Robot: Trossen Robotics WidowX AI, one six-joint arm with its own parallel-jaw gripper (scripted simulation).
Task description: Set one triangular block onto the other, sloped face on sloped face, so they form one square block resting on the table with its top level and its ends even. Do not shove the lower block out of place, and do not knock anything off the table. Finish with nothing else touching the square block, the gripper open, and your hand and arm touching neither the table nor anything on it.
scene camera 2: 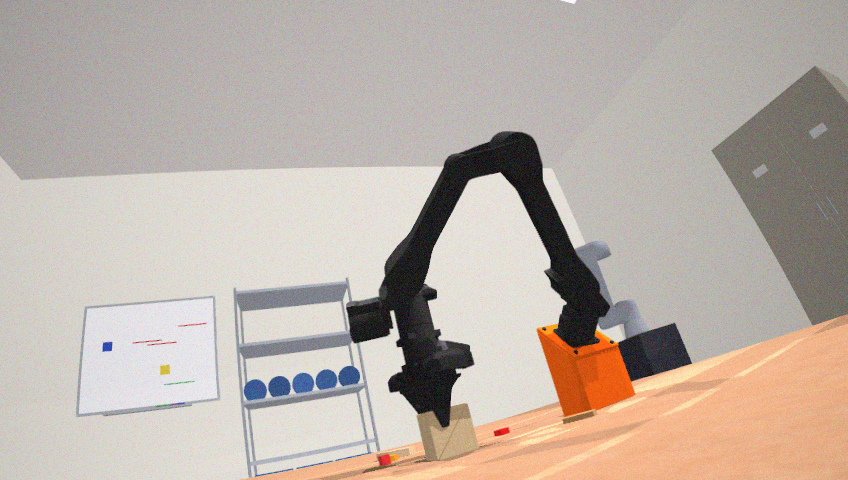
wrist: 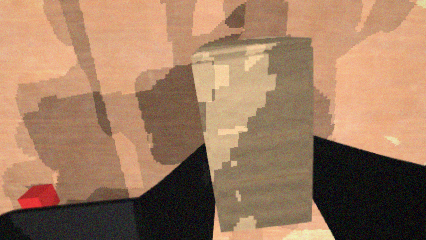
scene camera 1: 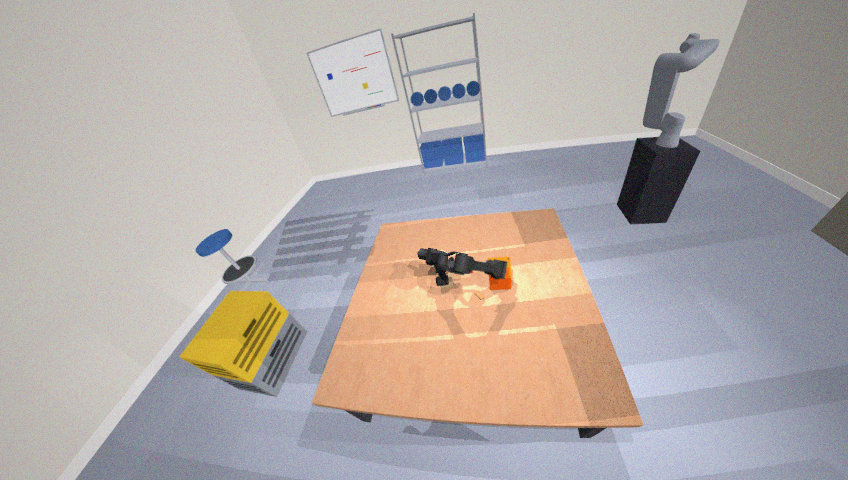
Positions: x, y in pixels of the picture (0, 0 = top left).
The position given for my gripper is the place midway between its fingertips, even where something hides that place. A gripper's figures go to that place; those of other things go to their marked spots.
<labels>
My gripper [wrist: 251, 146]: 0.11 m from the lens. A triangular block [wrist: 257, 111]: 0.08 m from the lens. A small red cube [wrist: 39, 195] is 0.20 m from the lens. A triangular block [wrist: 265, 44]: 0.07 m from the lens.
</labels>
